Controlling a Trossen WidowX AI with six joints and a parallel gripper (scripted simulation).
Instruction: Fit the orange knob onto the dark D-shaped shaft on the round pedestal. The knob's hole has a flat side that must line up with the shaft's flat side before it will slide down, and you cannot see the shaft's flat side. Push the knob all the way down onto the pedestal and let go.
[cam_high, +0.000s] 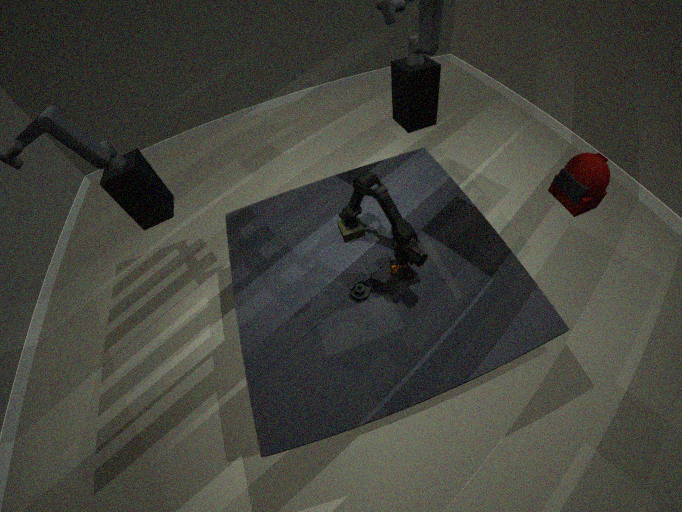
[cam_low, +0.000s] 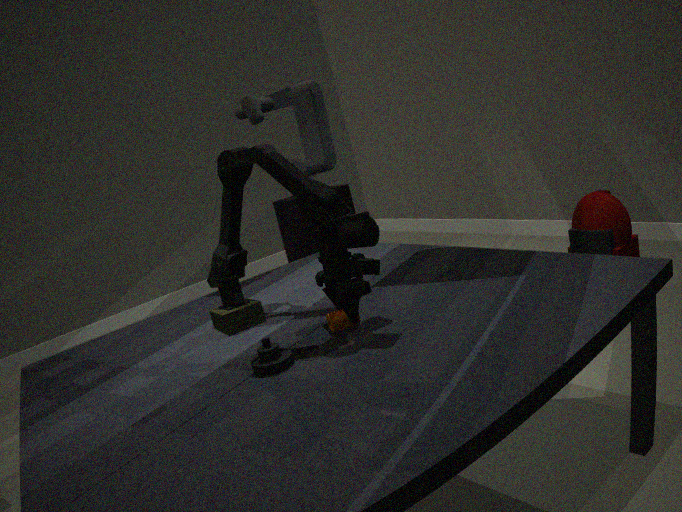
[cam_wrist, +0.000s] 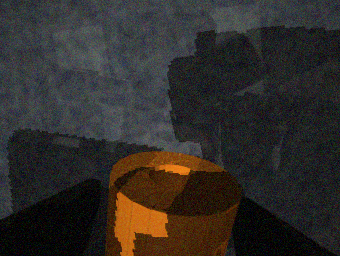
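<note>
Now: gripper tip 10 mm short of the pedestal, 210 mm to the left of it and 20 mm below it. From my gripper tip the other things lie so: orange knob 10 mm to the right, 10 mm above.
</note>
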